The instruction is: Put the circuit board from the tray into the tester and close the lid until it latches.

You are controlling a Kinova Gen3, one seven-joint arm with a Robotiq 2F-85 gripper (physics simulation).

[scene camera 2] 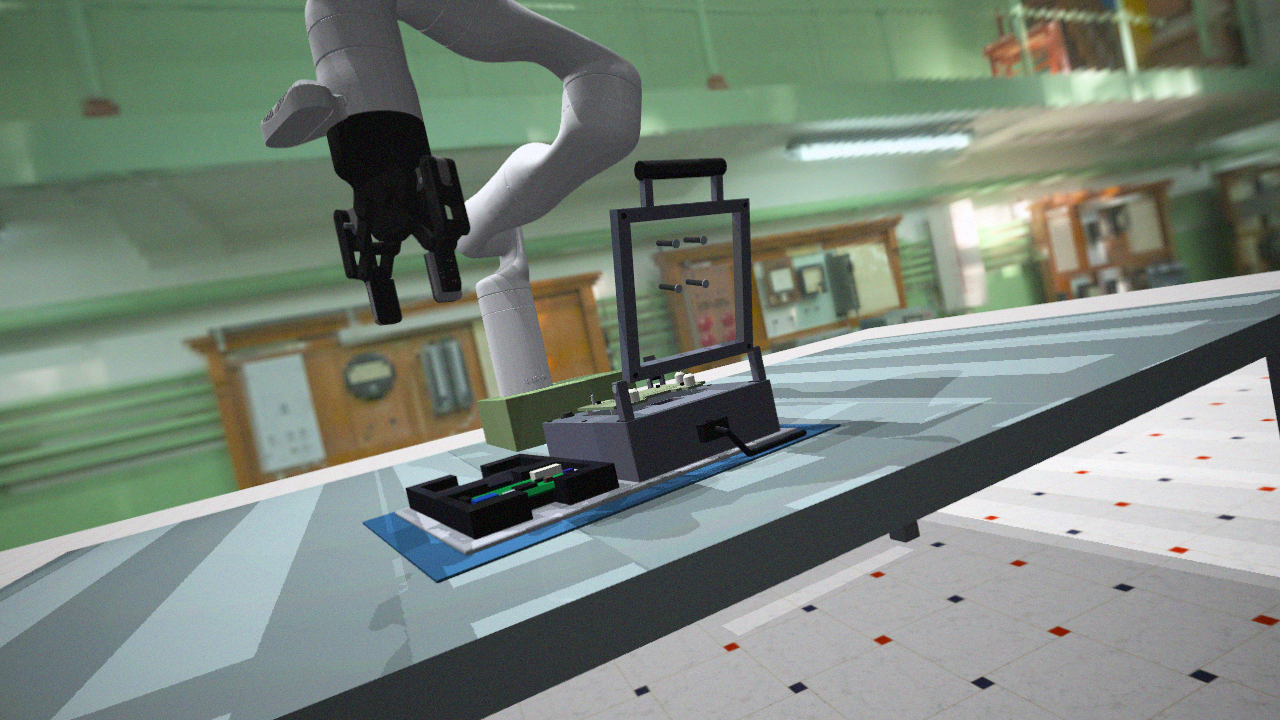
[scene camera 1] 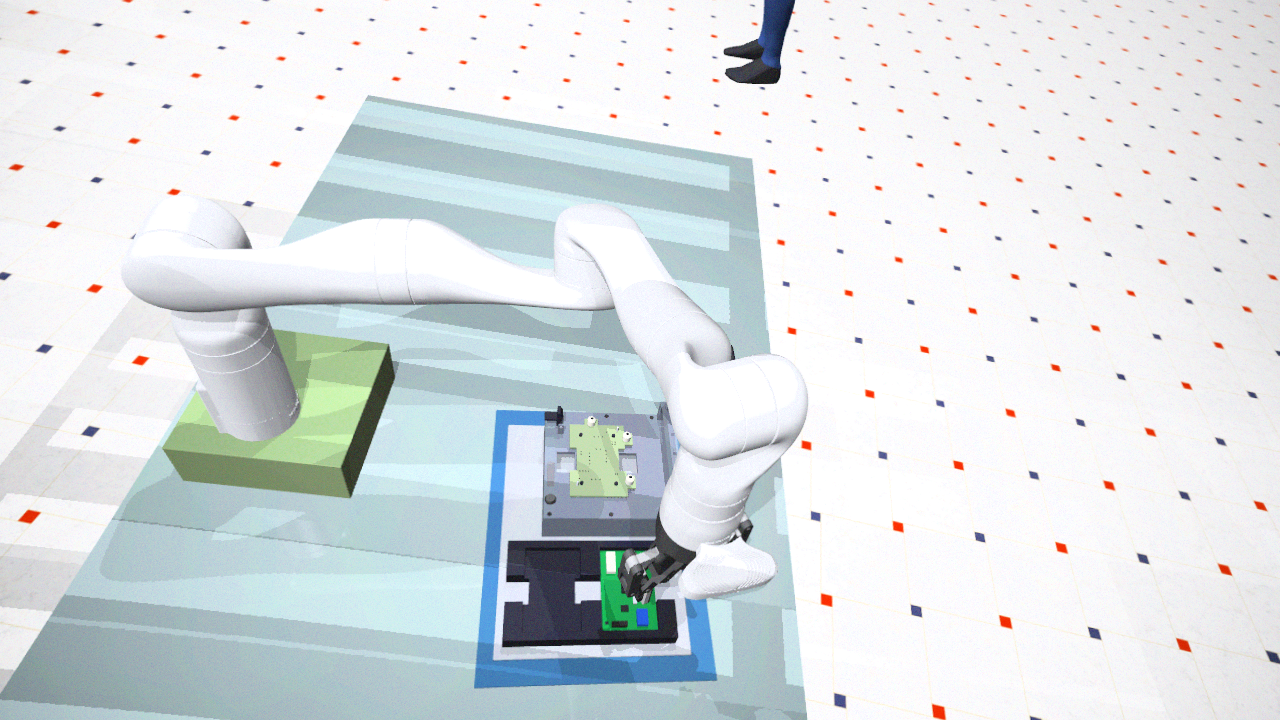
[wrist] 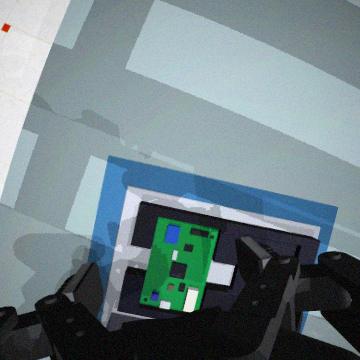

Observation:
My gripper (scene camera 2: pixel 418 313) is open and holds nothing. Also in view: a green circuit board (scene camera 1: pixel 622 613). Also in view: a clear lid (scene camera 2: pixel 682 272).
The green circuit board is seen too in the wrist view (wrist: pixel 181 252). My gripper shows as well in scene camera 1 (scene camera 1: pixel 674 581) and in the wrist view (wrist: pixel 168 266).

